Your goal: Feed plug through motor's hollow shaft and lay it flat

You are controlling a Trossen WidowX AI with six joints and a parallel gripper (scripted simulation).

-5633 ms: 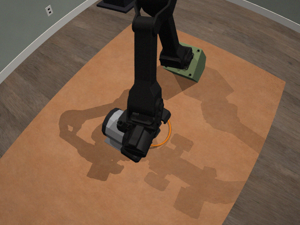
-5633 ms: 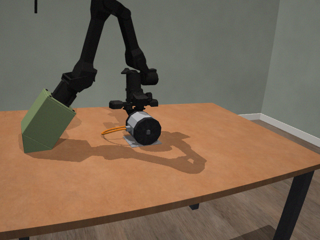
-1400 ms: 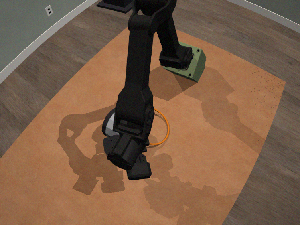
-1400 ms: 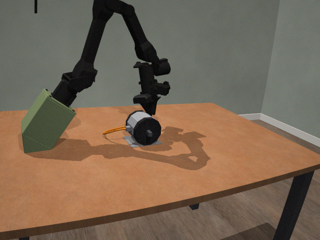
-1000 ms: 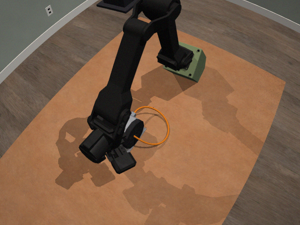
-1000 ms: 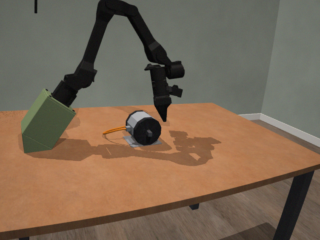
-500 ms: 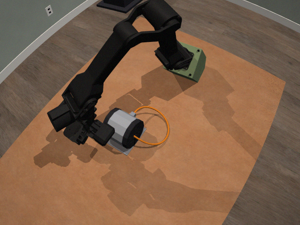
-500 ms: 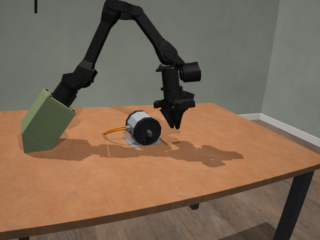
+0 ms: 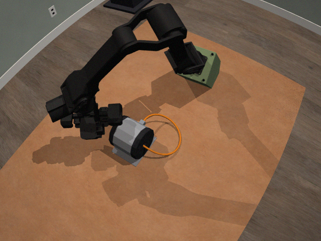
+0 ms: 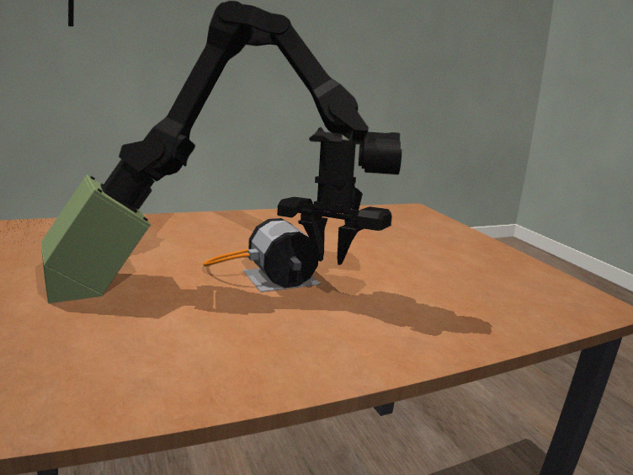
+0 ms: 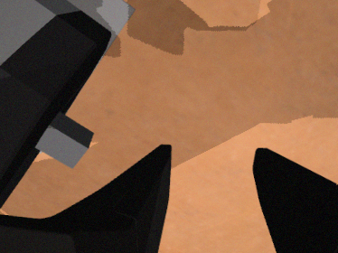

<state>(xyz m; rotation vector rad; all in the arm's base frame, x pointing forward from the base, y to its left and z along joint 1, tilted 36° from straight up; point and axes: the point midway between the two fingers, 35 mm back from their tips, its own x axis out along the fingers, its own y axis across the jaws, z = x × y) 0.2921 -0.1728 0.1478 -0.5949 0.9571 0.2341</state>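
My gripper is now 40 mm past the grey plug, 50 mm to the right of it and 50 mm above it.
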